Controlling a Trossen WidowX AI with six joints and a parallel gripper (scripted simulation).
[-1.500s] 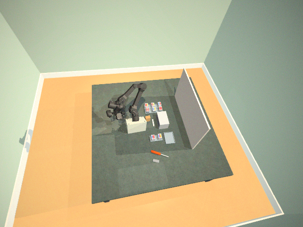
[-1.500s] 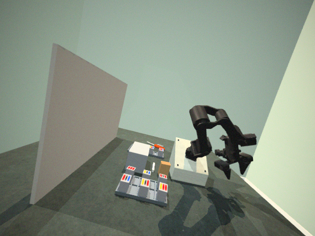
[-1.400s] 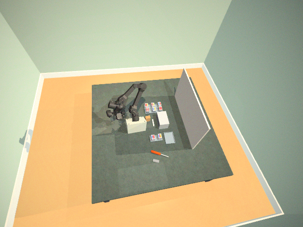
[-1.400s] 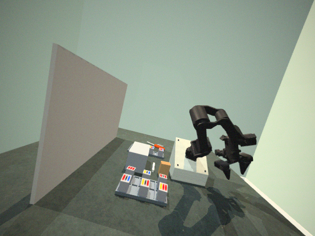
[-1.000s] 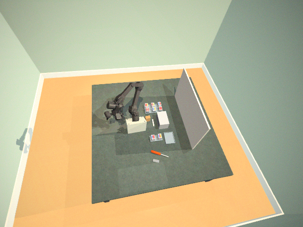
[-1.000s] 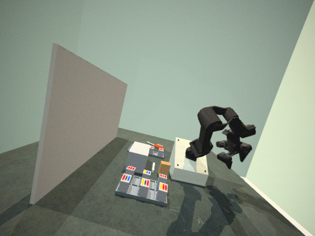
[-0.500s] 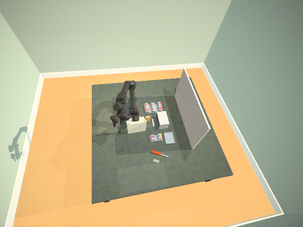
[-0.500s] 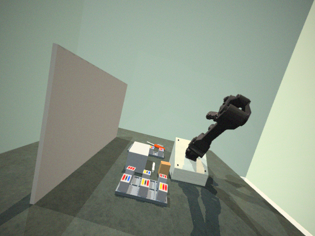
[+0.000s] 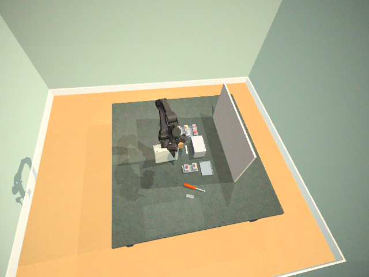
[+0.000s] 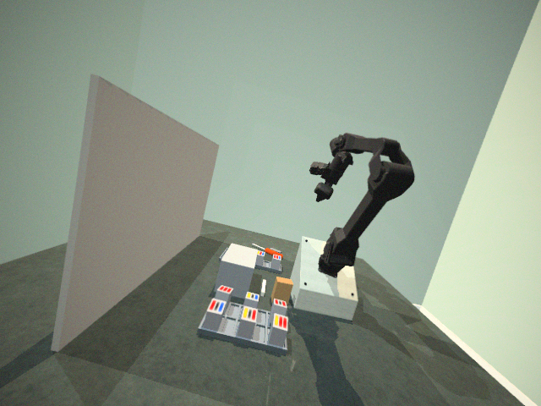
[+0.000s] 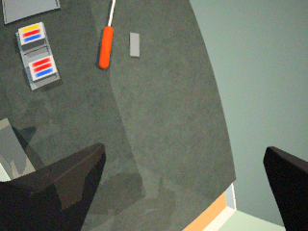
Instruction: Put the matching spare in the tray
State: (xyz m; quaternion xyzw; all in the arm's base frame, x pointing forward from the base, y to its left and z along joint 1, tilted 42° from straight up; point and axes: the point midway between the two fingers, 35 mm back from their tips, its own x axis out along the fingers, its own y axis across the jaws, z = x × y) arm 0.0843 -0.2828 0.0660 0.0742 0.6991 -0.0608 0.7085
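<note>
Now: gripper tip 30 cm above the mounted unit, 23 cm to the right of it and 23 cm short of it. The rest, counted from my gripper tip: tall white panel (48 cm ahead, 25 cm to the left, 12 cm below); brown block (31 cm below, 26 cm to the left, 8 cm ahead).
</note>
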